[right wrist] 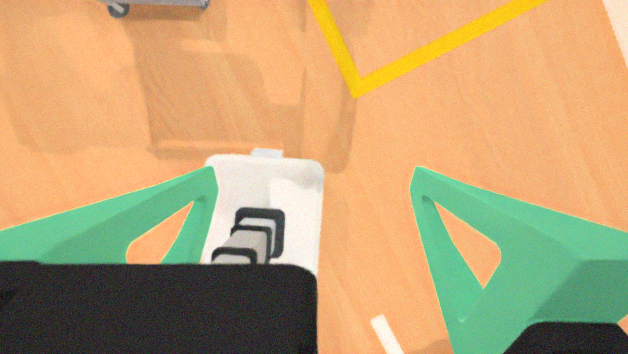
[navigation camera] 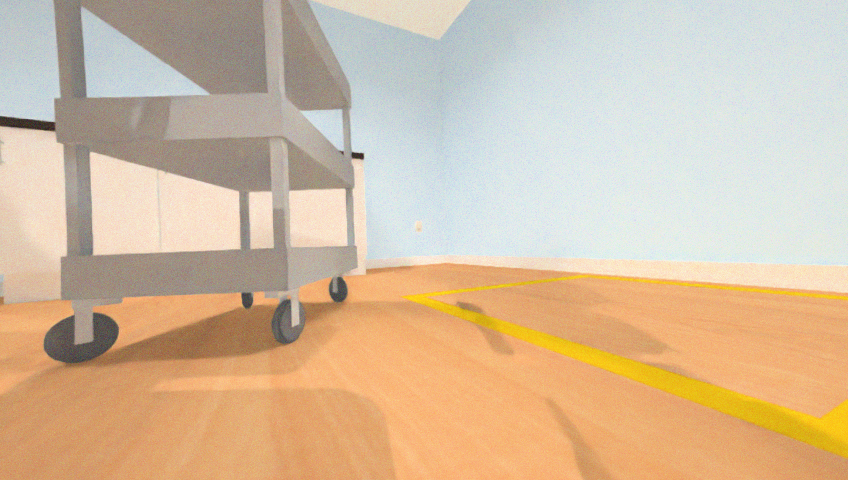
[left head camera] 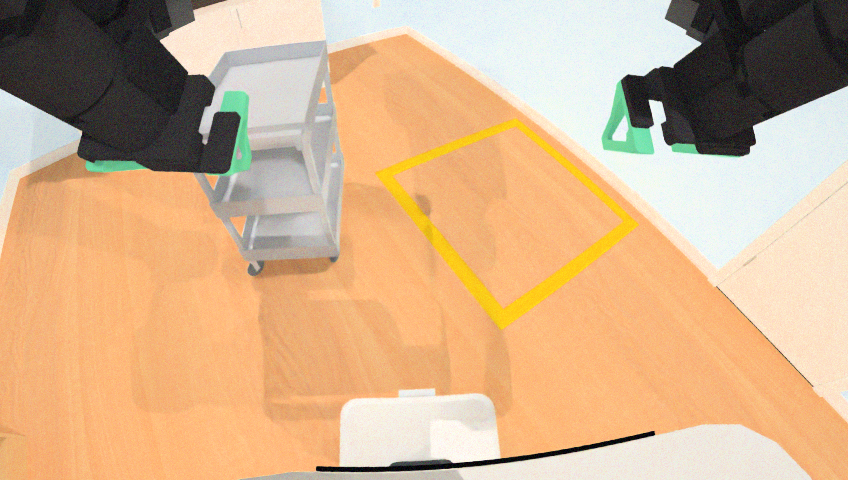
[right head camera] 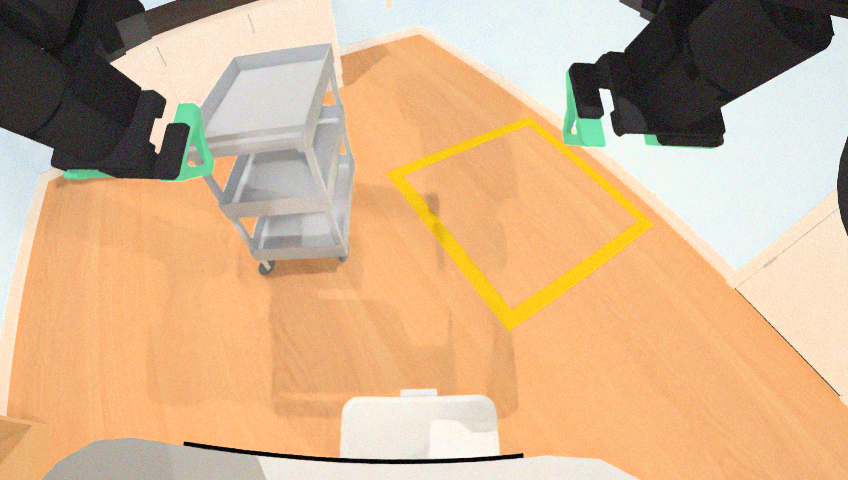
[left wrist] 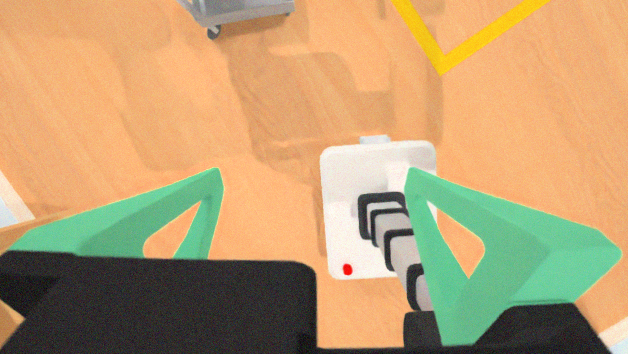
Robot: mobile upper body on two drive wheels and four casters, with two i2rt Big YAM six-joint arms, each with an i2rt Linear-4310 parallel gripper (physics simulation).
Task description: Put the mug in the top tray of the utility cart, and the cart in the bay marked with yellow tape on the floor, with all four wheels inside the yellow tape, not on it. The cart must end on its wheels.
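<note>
The grey three-tier utility cart [left head camera: 270, 205] [right head camera: 273, 206] [left wrist: 250, 15] [right wrist: 155, 2] [navigation camera: 172, 273] stands upright on its wheels, left of the yellow tape outline [left head camera: 568, 270] [right head camera: 577, 271] [left wrist: 492, 31] [right wrist: 425, 54] [navigation camera: 624, 365] and outside it. No mug shows in any view; the top tray looks empty in the right head view. My left gripper [left head camera: 169, 169] [right head camera: 133, 177] [left wrist: 313, 178] is open and empty; it overlaps the cart's left side in the head views. My right gripper [left head camera: 665, 149] [right head camera: 623, 144] [right wrist: 313, 177] is open and empty, at the upper right in the head views.
My white base [left head camera: 386, 428] [right head camera: 386, 428] shows at the bottom. A pale cabinet [right head camera: 202, 44] [navigation camera: 124, 208] with a dark top stands behind the cart. A blue wall [navigation camera: 595, 148] runs behind the taped bay. A pale panel [left head camera: 791, 309] stands at right, a wooden object [right head camera: 17, 443] at lower left.
</note>
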